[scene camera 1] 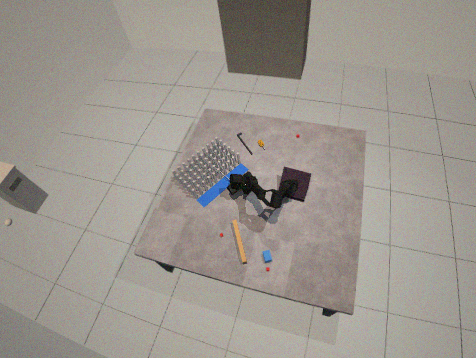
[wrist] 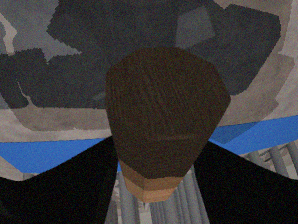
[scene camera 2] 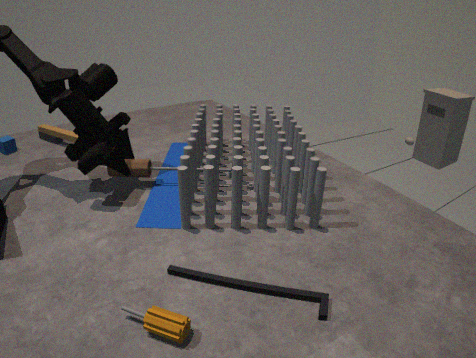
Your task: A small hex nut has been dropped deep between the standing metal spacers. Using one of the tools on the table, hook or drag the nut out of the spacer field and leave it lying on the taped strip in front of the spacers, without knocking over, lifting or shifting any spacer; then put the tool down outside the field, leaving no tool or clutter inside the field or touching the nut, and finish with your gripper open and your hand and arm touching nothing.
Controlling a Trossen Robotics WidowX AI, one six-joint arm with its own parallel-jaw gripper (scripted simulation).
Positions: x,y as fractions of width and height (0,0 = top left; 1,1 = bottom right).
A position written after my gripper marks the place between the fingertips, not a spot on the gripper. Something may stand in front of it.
In view: my gripper (scene camera 2: 0.28,0.47), a black L-shaped hex key (scene camera 2: 0.67,0.83) and a blue taped strip (scene camera 2: 0.34,0.59).
My gripper shows as well in the wrist view (wrist: 0.53,0.65).
